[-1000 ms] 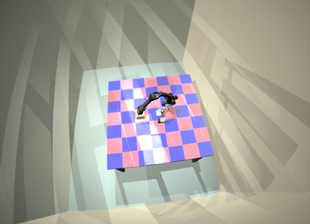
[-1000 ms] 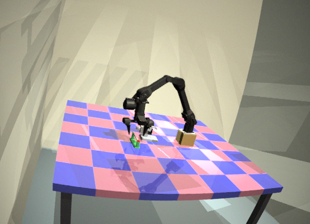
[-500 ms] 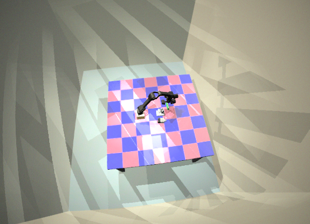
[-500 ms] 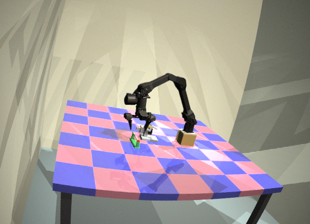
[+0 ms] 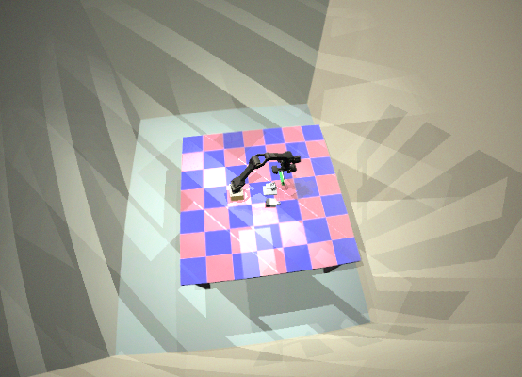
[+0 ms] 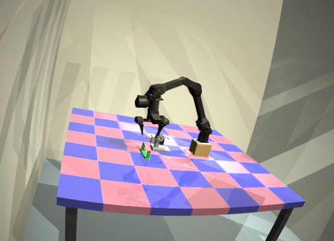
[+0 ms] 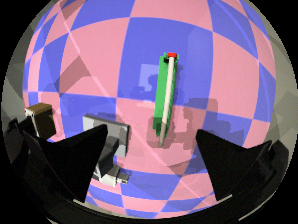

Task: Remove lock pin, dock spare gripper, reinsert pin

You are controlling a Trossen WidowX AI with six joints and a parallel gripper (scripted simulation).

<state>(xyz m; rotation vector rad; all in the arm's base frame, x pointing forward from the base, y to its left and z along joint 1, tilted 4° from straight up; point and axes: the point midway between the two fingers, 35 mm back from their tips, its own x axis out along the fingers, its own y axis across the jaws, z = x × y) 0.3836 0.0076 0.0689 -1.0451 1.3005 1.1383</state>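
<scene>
Right now the spare gripper is 180 mm to the right of my gripper tip, 140 mm behind it and 90 mm below it. From my gripper tip the other things lie so: grey mount: 110 mm behind, 60 mm to the right, 60 mm below; then green bar-shaped piece: 80 mm below, 20 mm to the left, 20 mm ahead.
</scene>
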